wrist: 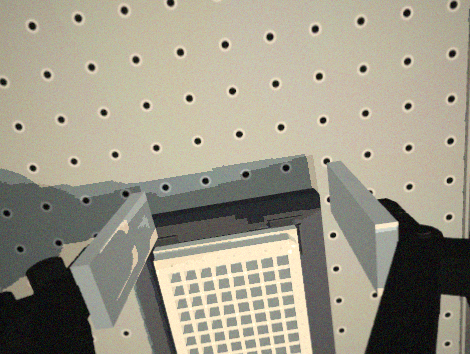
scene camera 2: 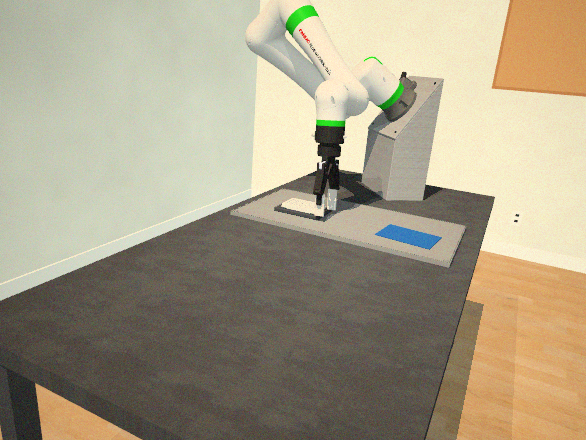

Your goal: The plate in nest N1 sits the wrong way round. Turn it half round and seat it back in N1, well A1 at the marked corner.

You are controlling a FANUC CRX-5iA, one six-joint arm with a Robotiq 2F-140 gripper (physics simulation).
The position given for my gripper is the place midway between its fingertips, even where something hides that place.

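My gripper (scene camera 2: 325, 212), (wrist: 237, 201) is visible, as is a cream well plate (wrist: 249, 285).
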